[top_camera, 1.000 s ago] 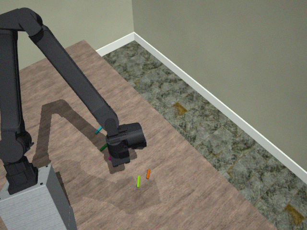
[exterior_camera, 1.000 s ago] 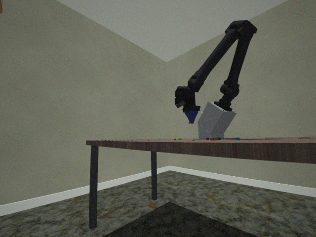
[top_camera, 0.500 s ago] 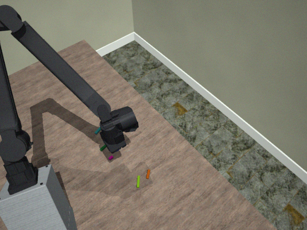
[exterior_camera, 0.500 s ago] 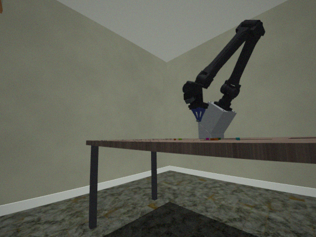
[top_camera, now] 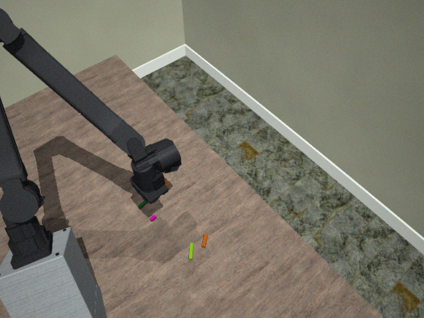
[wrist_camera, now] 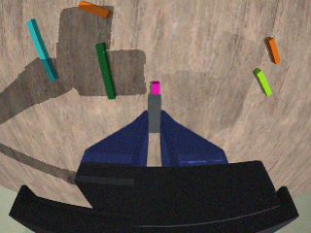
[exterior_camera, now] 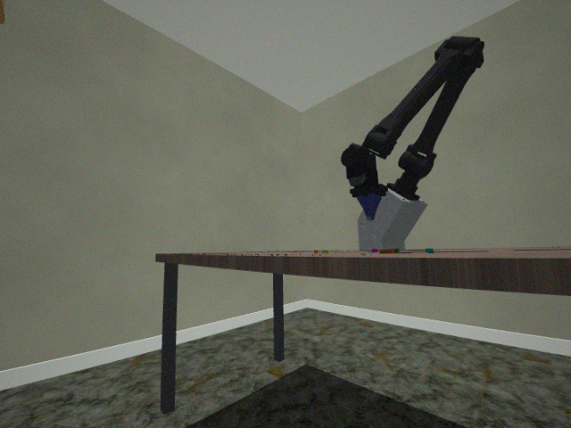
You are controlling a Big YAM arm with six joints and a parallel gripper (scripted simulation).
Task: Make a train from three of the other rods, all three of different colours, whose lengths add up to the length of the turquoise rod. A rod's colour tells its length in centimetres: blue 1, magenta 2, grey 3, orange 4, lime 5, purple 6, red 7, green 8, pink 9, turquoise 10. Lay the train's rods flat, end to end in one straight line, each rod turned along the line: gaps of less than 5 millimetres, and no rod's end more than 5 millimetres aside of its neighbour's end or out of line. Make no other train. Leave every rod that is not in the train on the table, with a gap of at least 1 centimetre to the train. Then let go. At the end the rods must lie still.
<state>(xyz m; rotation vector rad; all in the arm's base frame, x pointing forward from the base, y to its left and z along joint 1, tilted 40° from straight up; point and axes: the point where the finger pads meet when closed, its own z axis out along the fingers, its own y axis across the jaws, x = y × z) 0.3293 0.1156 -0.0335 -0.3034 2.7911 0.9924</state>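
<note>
Now: the magenta rod 100 mm below my hand, 20 mm behind it and 10 mm to the right of it. The rest, counted from my hand: grey rod (10 mm below); turquoise rod (170 mm to the left, 100 mm below, 10 mm ahead); green rod (100 mm below, 60 mm to the left, 10 mm behind).
</note>
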